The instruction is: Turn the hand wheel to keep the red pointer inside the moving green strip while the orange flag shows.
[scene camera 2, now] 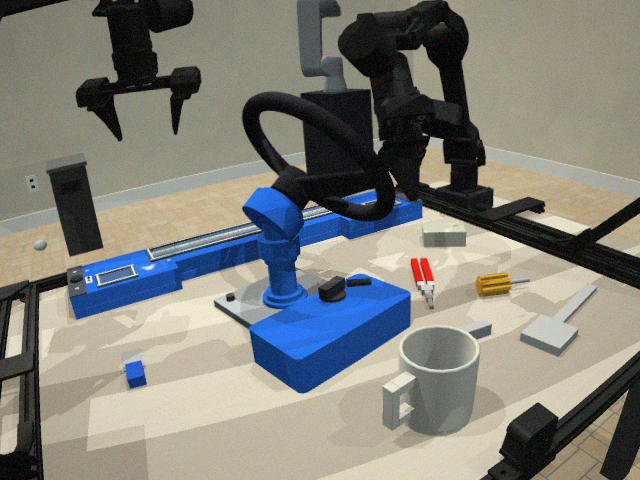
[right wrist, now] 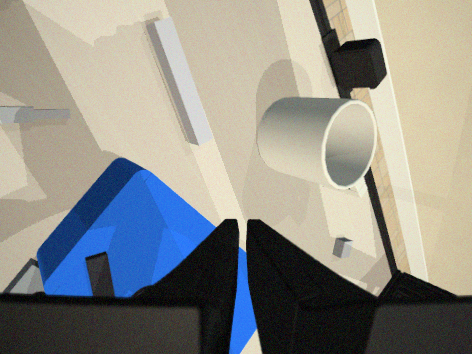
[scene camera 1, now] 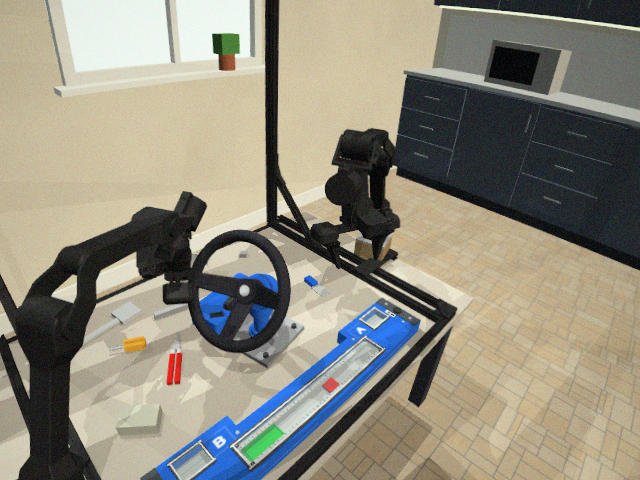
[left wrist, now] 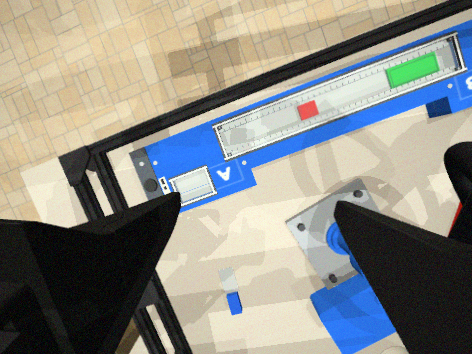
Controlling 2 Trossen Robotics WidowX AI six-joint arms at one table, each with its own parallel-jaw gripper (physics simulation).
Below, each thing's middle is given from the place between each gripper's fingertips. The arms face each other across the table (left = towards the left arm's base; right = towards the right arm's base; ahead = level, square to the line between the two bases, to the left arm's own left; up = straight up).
Right now the black hand wheel (scene camera 2: 294, 183) is 190 mm behind my left hand, 180 mm to the right of it and 60 mm below it. Round my left hand: mug (scene camera 2: 434, 392): 510 mm behind, 210 mm below, 60 mm to the right; orange-handled screwdriver (scene camera 2: 495, 284): 420 mm behind, 350 mm to the right, 250 mm below.
My right gripper is now 17 cm short of the black hand wheel, 3 cm below it and 2 cm to the right of it. Round my right hand: mug 14 cm to the left, 14 cm behind, 13 cm below; then orange-handled screwdriver 16 cm below, 15 cm to the right, 5 cm behind.
